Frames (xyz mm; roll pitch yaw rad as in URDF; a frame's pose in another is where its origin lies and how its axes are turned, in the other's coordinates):
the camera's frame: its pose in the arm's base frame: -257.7 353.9 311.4 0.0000 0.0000 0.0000
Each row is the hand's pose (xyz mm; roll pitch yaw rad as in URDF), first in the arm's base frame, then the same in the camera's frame.
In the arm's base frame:
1: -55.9 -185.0 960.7 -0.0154 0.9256 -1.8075
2: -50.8 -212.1 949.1 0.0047 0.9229 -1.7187
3: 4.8 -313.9 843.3 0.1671 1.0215 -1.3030
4: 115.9 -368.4 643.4 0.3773 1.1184 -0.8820
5: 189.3 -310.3 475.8 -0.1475 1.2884 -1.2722
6: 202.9 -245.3 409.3 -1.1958 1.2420 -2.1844
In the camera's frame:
1: 201.8 -538.9 649.3 -0.0154 0.9256 -1.8075
2: 206.9 -566.0 637.7 0.0047 0.9229 -1.7187
3: 262.5 -667.8 531.9 0.1671 1.0215 -1.3030
4: 373.6 -722.3 332.0 0.3773 1.1184 -0.8820
5: 447.0 -664.2 164.4 -0.1475 1.2884 -1.2722
6: 460.6 -599.2 97.9 -1.1958 1.2420 -2.1844

